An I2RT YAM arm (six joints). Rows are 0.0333 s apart.
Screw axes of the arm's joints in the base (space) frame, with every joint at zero. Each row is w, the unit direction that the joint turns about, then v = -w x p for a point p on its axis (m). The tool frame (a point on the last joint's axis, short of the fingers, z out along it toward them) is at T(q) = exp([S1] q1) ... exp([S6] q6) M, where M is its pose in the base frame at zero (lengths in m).
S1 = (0, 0, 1, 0, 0, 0)
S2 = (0, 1, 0, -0.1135, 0, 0.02)
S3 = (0, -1, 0, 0.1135, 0, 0.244)
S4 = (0, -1, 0, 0.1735, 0, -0.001)
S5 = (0, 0, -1, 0, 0.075, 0)
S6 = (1, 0, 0, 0, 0.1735, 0)
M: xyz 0.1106 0 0.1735 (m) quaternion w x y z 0.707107 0 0.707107 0
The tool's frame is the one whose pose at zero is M.
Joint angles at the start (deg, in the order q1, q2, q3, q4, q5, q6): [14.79, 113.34, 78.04, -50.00, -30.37, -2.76]
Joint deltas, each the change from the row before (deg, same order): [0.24, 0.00, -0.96, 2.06, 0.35, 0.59]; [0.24, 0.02, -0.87, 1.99, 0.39, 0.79]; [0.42, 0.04, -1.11, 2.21, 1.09, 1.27]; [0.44, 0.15, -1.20, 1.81, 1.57, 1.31]
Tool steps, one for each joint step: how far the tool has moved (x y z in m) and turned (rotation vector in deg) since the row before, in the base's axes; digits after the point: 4 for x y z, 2 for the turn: [0.0000, 0.0014, -0.0038, -0.09, -0.85, -0.30]; [0.0001, 0.0014, -0.0035, -0.12, -0.76, -0.48]; [-0.0006, 0.0020, -0.0048, -0.79, -0.68, -0.82]; [-0.0016, 0.0016, -0.0060, -1.38, -0.24, -0.93]
